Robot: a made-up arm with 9 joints.
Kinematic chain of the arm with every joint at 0, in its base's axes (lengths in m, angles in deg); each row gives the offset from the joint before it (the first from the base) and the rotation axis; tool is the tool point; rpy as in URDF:
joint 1: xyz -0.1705 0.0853 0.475 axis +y
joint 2: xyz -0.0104 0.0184 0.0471 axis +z
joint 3: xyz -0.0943 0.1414 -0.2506 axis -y
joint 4: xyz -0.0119 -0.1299 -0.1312 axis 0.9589 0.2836 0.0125
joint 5: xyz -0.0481 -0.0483 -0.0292 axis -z
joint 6: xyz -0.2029 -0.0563 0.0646 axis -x
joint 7: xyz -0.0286 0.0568 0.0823 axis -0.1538 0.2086 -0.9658
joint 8: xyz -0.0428 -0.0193 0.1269 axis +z
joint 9: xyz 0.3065 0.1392 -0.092 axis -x
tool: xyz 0.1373 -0.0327 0.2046 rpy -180 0 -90
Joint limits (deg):
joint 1: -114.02..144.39
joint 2: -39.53..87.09
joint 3: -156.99..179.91
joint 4: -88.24..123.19
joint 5: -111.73..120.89
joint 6: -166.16..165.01
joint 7: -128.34..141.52
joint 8: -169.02..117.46
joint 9: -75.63..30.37
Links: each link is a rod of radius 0.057 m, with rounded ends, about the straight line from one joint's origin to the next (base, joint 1, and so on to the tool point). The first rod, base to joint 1, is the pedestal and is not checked.
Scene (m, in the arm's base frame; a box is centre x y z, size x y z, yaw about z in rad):
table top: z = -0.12
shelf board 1: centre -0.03 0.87 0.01 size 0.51 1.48 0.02 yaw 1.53
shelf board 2: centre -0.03 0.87 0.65 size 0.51 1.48 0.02 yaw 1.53
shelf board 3: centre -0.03 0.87 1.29 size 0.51 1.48 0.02 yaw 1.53
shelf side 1: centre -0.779 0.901 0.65 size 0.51 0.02 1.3 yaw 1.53
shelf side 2: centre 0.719 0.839 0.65 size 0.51 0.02 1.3 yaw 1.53
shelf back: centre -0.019 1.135 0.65 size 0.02 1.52 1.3 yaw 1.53
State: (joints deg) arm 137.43 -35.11 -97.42 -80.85 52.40 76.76 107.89 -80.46 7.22
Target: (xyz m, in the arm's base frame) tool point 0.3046 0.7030 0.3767
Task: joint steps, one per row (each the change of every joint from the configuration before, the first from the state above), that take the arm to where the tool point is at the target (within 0.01 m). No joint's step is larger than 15 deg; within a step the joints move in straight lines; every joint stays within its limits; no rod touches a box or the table.
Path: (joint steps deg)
1: -2.41 12.37 -4.40 -1.67 -2.21 5.46 -8.53 12.14 1.78
2: -2.42 12.38 -4.39 -1.66 -2.20 5.46 -8.54 12.13 1.78
3: -2.41 12.37 -4.40 -1.67 -2.21 5.47 -8.53 12.14 1.78
4: -2.42 12.38 -4.40 -1.67 -2.20 5.46 -8.54 12.13 1.77
5: -2.79 -10.34 -9.81 -0.24 -12.75 3.13 3.97 -4.54 -2.78
6: -2.78 -10.34 -9.82 -0.24 -12.75 3.14 3.96 -4.54 -2.77
7: -2.79 -10.34 -9.81 -0.24 -12.75 3.13 3.97 -4.54 -2.78
8: 8.32 -6.29 8.76 2.45 8.80 -12.30 6.20 -11.10 1.32
9: 8.33 -6.28 8.77 2.45 8.80 -12.29 6.21 -11.10 1.32
10: 8.33 -6.28 8.76 2.45 8.80 -12.30 6.21 -11.10 1.32

